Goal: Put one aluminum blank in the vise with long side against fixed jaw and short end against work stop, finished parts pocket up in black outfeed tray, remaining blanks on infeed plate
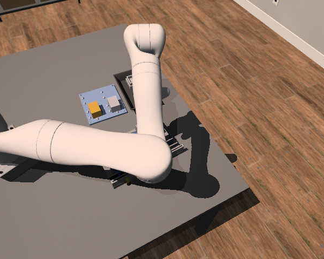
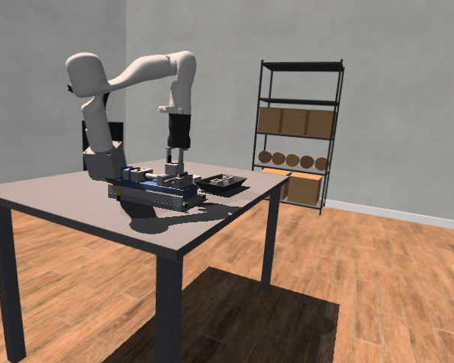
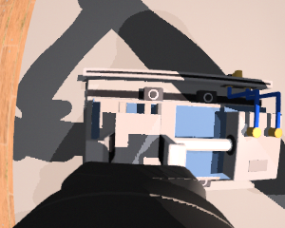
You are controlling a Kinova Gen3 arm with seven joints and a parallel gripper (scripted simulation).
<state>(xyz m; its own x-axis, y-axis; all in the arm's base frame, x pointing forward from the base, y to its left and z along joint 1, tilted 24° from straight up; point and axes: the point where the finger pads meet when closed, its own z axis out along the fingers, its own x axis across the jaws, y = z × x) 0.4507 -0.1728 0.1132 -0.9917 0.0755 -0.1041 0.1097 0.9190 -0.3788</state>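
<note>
Right now the fixed jaw is 70 mm below my hand and 40 mm ahead of it. From my hand the other things lie so: yellow brass blank (280 mm to the left, 120 mm below, 110 mm behind); then vise (110 mm below, 60 mm behind, 10 mm to the left); then infeed plate (310 mm to the left, 140 mm below, 60 mm behind).
</note>
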